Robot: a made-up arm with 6 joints. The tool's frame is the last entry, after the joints.
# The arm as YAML. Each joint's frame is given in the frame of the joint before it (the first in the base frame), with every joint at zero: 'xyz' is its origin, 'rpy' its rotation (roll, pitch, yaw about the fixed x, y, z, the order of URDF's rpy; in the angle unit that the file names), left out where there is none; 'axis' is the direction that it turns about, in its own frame. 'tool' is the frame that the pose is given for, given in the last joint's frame.
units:
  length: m
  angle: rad
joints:
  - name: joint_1
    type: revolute
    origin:
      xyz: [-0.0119, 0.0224, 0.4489]
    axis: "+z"
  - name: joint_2
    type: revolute
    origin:
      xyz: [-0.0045, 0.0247, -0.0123]
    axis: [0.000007, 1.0, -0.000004]
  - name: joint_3
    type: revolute
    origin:
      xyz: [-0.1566, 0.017, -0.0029]
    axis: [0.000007, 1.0, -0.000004]
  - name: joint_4
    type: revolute
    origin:
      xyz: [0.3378, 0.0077, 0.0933]
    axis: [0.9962, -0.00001, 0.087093]
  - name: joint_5
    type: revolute
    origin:
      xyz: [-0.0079, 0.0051, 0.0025]
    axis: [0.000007, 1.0, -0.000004]
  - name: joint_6
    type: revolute
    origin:
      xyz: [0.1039, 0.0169, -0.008]
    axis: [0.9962, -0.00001, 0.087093]
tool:
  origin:
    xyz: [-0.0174, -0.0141, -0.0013]
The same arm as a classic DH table. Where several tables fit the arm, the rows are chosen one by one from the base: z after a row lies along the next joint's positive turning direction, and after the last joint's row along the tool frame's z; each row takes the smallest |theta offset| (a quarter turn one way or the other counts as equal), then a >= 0, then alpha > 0; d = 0 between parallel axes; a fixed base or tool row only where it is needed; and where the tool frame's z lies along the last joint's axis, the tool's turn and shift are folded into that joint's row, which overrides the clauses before.
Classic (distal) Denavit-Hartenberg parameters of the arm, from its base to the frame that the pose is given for. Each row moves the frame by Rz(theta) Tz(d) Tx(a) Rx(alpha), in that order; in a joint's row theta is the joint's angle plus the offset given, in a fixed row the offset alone. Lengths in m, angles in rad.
base (fixed): theta_offset -1.0825; d 0.0000; a -0.0254; alpha 0.0000
joint_1: theta_offset 1.0825; d 0.4366; a -0.0045; alpha -1.5708
joint_2: theta_offset -0.0185; d 0.0000; a -0.1566; alpha 0.0000
joint_3: theta_offset 1.5021; d 0.0494; a -0.0635; alpha 1.5708
joint_4: theta_offset 0.0000; d 0.3370; a -0.0032; alpha -1.5708
joint_5: theta_offset 0.0000; d 0.0220; a 0.0170; alpha 1.5708
joint_6: theta_offset -1.5708; d 0.0853; a 0.0141; alpha 1.4836
tool (fixed): theta_offset 1.5708; d 0.0002; a 0.0000; alpha 0.0000

